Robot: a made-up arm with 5 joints. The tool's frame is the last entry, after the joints.
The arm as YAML. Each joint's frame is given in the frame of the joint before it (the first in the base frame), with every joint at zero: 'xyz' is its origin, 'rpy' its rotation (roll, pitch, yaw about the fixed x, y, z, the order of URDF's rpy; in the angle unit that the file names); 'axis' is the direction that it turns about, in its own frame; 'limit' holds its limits. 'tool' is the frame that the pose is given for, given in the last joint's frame.
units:
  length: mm
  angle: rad
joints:
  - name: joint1
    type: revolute
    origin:
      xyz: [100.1, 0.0, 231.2]
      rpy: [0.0, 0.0, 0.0]
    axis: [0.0, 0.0, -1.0]
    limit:
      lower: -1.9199
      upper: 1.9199
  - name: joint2
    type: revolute
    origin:
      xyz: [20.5, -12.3, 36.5]
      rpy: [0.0, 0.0, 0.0]
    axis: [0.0, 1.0, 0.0]
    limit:
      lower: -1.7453
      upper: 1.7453
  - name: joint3
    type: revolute
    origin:
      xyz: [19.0, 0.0, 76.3]
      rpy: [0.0, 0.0, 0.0]
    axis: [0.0, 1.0, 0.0]
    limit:
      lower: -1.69
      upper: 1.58
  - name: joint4
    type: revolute
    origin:
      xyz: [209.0, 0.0, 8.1]
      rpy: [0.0, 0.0, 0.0]
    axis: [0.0, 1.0, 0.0]
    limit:
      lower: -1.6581
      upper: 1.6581
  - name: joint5
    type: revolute
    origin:
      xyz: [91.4, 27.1, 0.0]
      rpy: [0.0, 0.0, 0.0]
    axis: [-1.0, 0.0, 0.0]
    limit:
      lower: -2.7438
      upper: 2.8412
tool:
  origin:
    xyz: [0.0, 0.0, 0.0]
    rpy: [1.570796, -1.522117, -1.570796]
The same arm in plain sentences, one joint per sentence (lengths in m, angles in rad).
The arm has five revolute joints in a row. What follows holds with every joint at zero, and every direction is one of the base frame's. Joint 1 sits 0.1001 m along +x and 0.2312 m along +z from the base frame's origin and rotates about -z, from -1.9199 to 1.9199 rad. Joint 2 sits 0.0205 m along +x and 0.0123 m along -y and 0.0365 m along +z from joint 1 and rotates about +y, from -1.7453 to 1.7453 rad. Joint 3 sits 0.019 m along +x and 0.0763 m along +z from joint 2 and rotates about +y, from -1.69 to 1.58 rad. Joint 4 sits 0.209 m along +x and 0.0081 m along +z from joint 3 and rotates about +y, from -1.6581 to 1.6581 rad. Joint 5 sits 0.0914 m along +x and 0.0271 m along +y from joint 4 and rotates about -x, from -2.7438 to 2.8412 rad. The tool frame, which is the frame that the pose is given for, sits at the same point as joint 5; its axes are the base frame's turned by roll 1.5708, pitch -1.5221 and yaw -1.5708 rad (as in URDF: about the fixed x, then y, then z).
